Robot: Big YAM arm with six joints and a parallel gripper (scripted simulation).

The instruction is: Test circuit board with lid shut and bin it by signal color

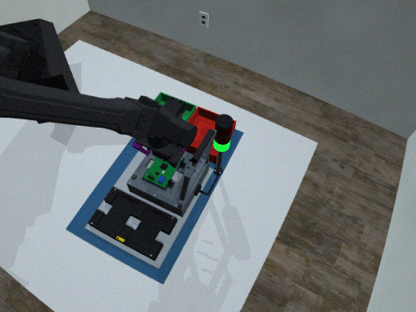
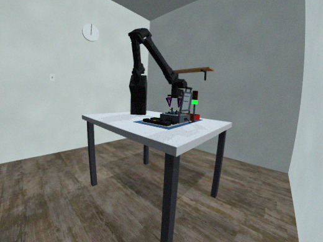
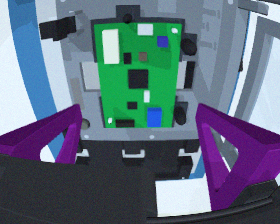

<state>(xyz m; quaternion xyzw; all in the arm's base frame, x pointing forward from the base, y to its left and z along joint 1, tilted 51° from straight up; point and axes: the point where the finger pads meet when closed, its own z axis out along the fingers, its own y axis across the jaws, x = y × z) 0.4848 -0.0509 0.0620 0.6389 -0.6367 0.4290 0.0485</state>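
Now: the green circuit board 50 mm below my hand. Also, from my hand: black latch hook: 70 mm to the left, 50 mm behind, 40 mm below; red bin: 190 mm to the left, 110 mm below, 80 mm ahead; tester lid: 110 mm ahead, 60 mm above, 20 mm to the right.
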